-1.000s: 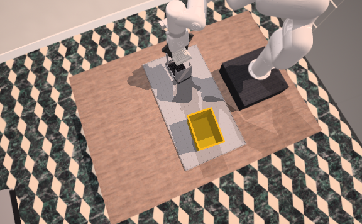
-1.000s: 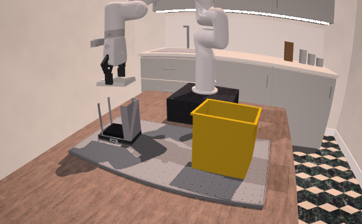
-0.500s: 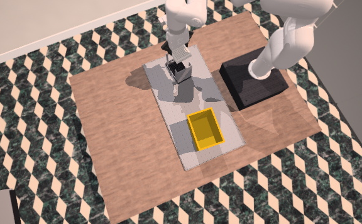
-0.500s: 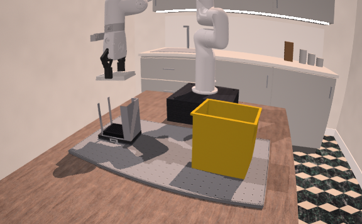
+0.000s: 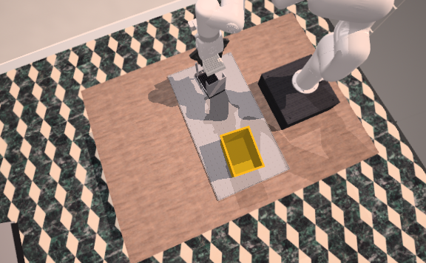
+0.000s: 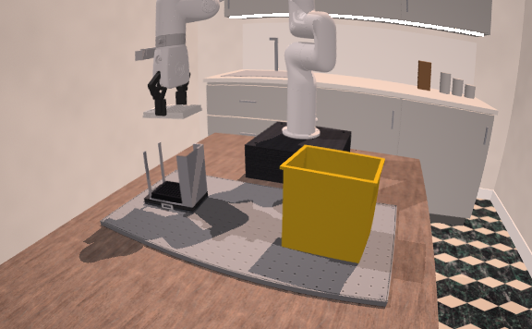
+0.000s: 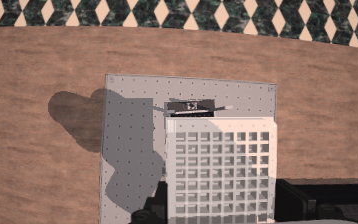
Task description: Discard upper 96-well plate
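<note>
Now: the yellow plastics bin 40 cm to the left of my hand, 17 cm below it and 4 cm behind it. Round my hand: thin post: 17 cm below, 6 cm to the right, 6 cm ahead; white 96-well plate: 1 cm below; grey side wall: 17 cm below, 6 cm to the left, 2 cm behind.
</note>
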